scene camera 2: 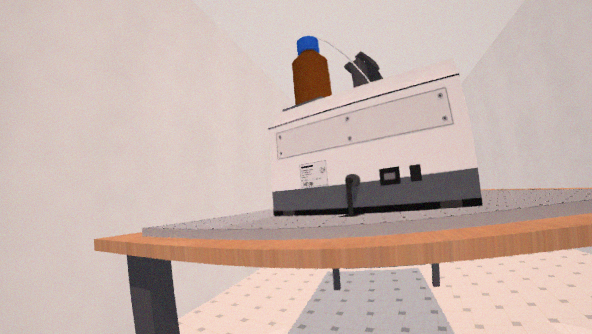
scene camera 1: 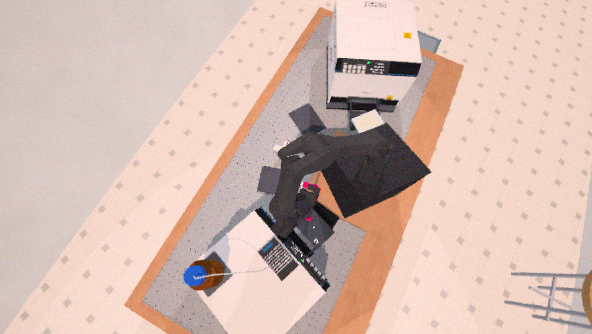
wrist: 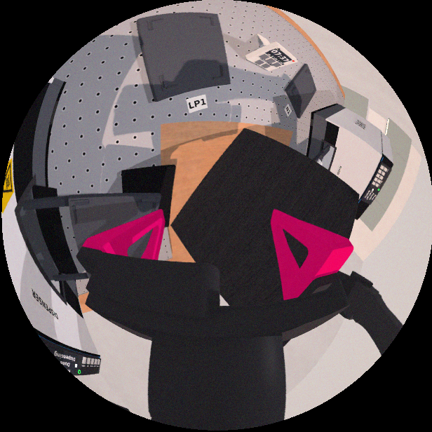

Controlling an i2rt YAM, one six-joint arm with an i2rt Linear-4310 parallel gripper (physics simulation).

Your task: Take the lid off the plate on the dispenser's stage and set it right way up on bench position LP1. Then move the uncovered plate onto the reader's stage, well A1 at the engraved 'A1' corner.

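Pixels of known places: gripper, fingertip midpoint: [scene camera 1: 313, 196]; arm's base at its link origin: [scene camera 1: 375, 161].
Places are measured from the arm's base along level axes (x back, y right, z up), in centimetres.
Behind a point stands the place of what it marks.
My gripper [scene camera 1: 310, 201] {y -18.6, x -15.1, z -14.0 cm} [wrist: 217, 215] is open, with magenta fingertips wide apart and no object between them. It hangs beside the dispenser's dark stage [scene camera 1: 316, 231] {y -29.7, x -7.8, z -19.8 cm} [wrist: 107, 207], which lies at the left in the wrist view, partly behind the left finger. I cannot make out the lidded plate there. Bench position LP1 [scene camera 1: 268, 180] {y -18.0, x -36.9, z -27.2 cm} [wrist: 185, 55] is a dark square pad with no lid seen on it; its label [wrist: 197, 103] shows in the wrist view. The reader [scene camera 1: 375, 40] {y 47.0, x -20.1, z 5.9 cm} [wrist: 350, 150] is a white box at the far end, with a pale rectangular item [scene camera 1: 367, 121] {y 25.3, x -8.3, z -17.6 cm} in front of it.
The white dispenser [scene camera 1: 265, 285] {y -55.4, x -15.9, z -6.1 cm} [scene camera 2: 370, 120] {y -73.6, x -22.1, z -13.4 cm} [wrist: 45, 300] carries an amber bottle [scene camera 1: 212, 274] {y -57.6, x -29.1, z 13.8 cm} [scene camera 2: 311, 77] {y -64.6, x -32.8, z 0.8 cm} with a blue cap and thin tube. A black block [scene camera 1: 382, 172] {y -3.5, x 3.5, z 1.6 cm} [wrist: 270, 200] stands under the arm's base. Another dark pad [scene camera 1: 306, 119] {y 18.2, x -35.4, z -27.2 cm} [wrist: 301, 91] and a timer [wrist: 272, 56] are beyond LP1.
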